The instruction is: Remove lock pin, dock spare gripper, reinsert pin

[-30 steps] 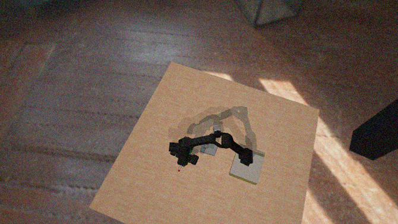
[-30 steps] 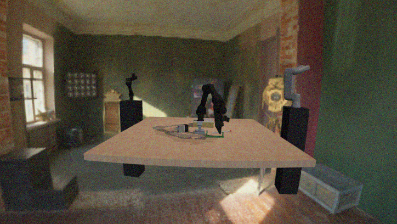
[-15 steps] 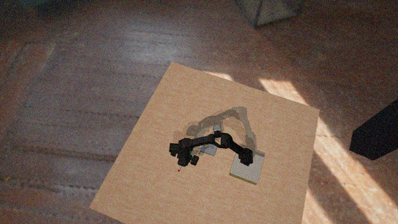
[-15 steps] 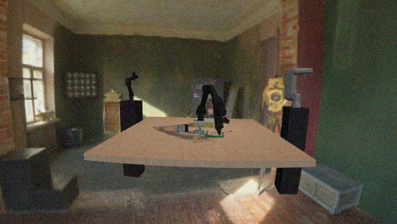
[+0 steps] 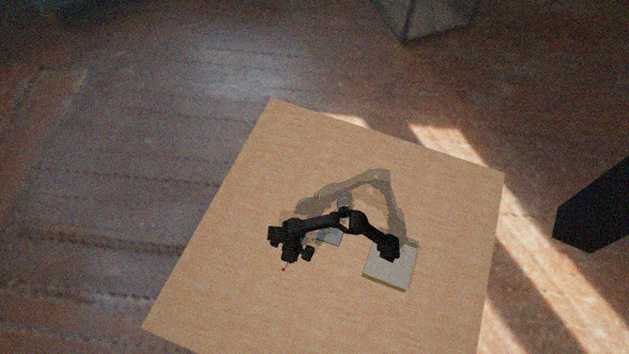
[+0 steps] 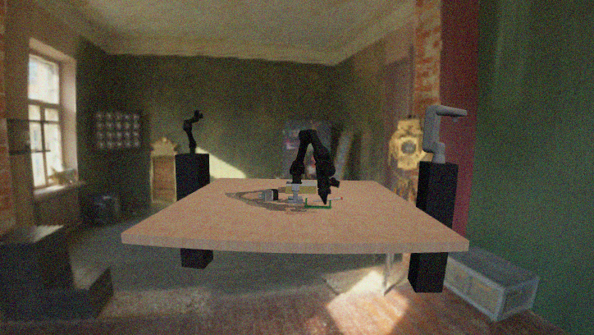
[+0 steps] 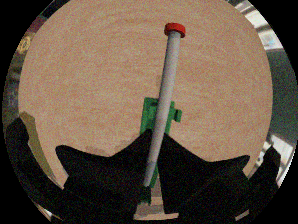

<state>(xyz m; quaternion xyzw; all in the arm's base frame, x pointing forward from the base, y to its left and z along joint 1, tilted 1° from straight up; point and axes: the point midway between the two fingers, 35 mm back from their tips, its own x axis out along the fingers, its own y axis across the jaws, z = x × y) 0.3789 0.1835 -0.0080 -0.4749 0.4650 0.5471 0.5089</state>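
My gripper tip is now 40 mm to the left of the green pin cradle. The rest, counted from my gripper tip: spare gripper 320 mm to the right, 100 mm behind, 10 mm above; then grey mount socket 160 mm to the right, 100 mm behind, 30 mm above.
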